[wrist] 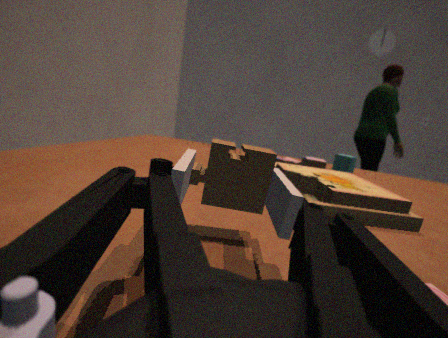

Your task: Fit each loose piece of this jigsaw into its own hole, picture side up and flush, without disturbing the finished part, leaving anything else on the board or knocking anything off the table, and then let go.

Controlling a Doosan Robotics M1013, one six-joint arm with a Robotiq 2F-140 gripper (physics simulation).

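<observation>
My gripper (pixel 230 174) is shut on a loose jigsaw piece (pixel 239 177), held between the two pale fingertip pads. The piece stands upright above the table, with a dark brownish side towards the camera, a notch in its top edge and a small knob at its left side. The jigsaw board (pixel 370 217) lies on the table to the right, beyond the right fingertip. Part of its yellow and orange picture (pixel 345 182) shows on the raised layer, with a cut-out in the near left part. How the piece's picture side is turned cannot be seen.
Beyond the board are a teal object (pixel 344 162) and small pinkish-topped items (pixel 314 161). A pink-edged item (pixel 438 292) shows at the lower right edge. The wooden table (pixel 90 165) extends to the left, with the gripper's shadow on it. A person in green (pixel 378 112) stands beyond the table.
</observation>
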